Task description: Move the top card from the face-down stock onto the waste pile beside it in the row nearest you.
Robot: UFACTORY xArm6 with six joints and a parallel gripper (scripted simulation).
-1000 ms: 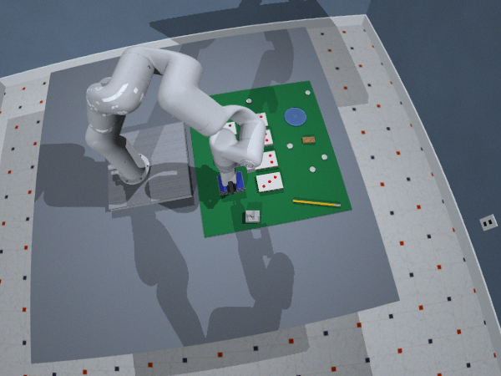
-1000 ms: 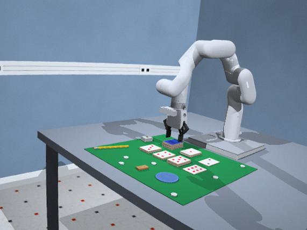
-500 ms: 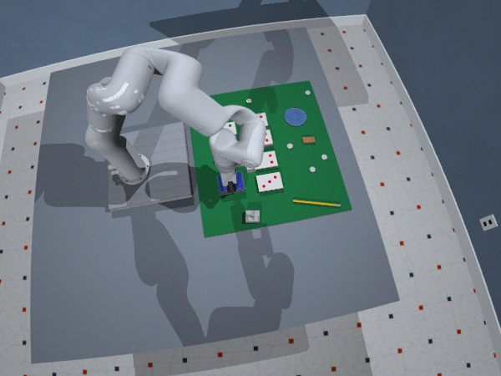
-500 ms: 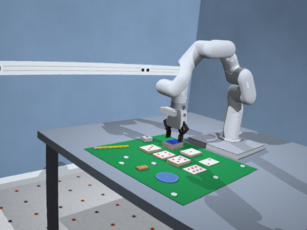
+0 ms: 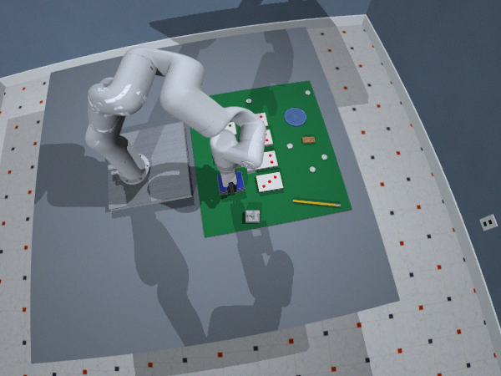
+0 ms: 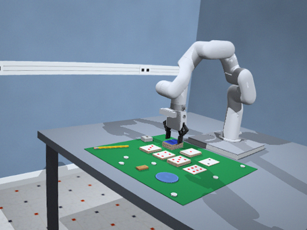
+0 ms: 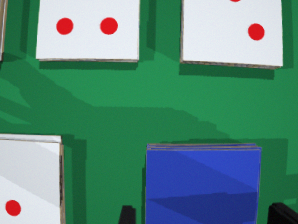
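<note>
Now: the black-dot card 10 mm ahead of my hand, 240 mm to the left of it and 40 mm below it. From my hand the other things lie so: pencil (290 mm ahead, 130 mm to the right, 40 mm below); small box (60 mm ahead, 140 mm to the right, 30 mm below).
</note>
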